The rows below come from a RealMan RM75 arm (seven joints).
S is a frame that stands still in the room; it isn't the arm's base.
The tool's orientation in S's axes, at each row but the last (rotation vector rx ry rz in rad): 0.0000, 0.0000, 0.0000; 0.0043, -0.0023, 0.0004; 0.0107, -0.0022, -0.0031; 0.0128, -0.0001, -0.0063; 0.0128, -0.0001, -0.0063; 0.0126, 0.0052, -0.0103; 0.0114, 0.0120, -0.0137; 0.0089, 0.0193, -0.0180; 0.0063, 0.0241, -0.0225; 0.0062, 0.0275, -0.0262; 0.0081, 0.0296, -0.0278; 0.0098, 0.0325, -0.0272; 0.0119, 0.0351, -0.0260
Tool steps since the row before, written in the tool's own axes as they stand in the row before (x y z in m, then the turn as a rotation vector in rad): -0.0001, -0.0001, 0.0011, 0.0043, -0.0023, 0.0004; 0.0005, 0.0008, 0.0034, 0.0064, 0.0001, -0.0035; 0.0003, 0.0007, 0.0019, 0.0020, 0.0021, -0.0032; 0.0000, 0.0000, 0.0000, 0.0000, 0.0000, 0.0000; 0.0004, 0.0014, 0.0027, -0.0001, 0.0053, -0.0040; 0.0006, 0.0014, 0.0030, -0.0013, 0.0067, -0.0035; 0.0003, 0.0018, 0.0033, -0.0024, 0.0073, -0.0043; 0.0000, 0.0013, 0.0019, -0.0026, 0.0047, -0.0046; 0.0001, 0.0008, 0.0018, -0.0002, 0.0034, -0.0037; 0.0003, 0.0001, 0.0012, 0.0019, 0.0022, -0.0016; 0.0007, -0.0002, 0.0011, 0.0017, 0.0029, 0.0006; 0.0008, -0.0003, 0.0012, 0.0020, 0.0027, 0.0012; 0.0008, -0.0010, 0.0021, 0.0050, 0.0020, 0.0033
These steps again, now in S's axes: -0.0001, -0.0001, 0.0011, 0.0043, -0.0023, 0.0004; 0.0005, 0.0008, 0.0034, 0.0064, 0.0001, -0.0035; 0.0003, 0.0007, 0.0019, 0.0020, 0.0021, -0.0032; 0.0000, 0.0000, 0.0000, 0.0000, 0.0000, 0.0000; 0.0004, 0.0014, 0.0027, -0.0001, 0.0054, -0.0039; 0.0006, 0.0014, 0.0030, -0.0012, 0.0068, -0.0034; 0.0004, 0.0018, 0.0033, -0.0024, 0.0074, -0.0042; 0.0001, 0.0013, 0.0019, -0.0026, 0.0048, -0.0045; 0.0002, 0.0008, 0.0018, -0.0002, 0.0034, -0.0037; 0.0003, 0.0001, 0.0012, 0.0019, 0.0022, -0.0016; 0.0007, -0.0002, 0.0011, 0.0018, 0.0028, 0.0006; 0.0008, -0.0003, 0.0012, 0.0021, 0.0026, 0.0012; 0.0008, -0.0010, 0.0021, 0.0052, 0.0018, 0.0031
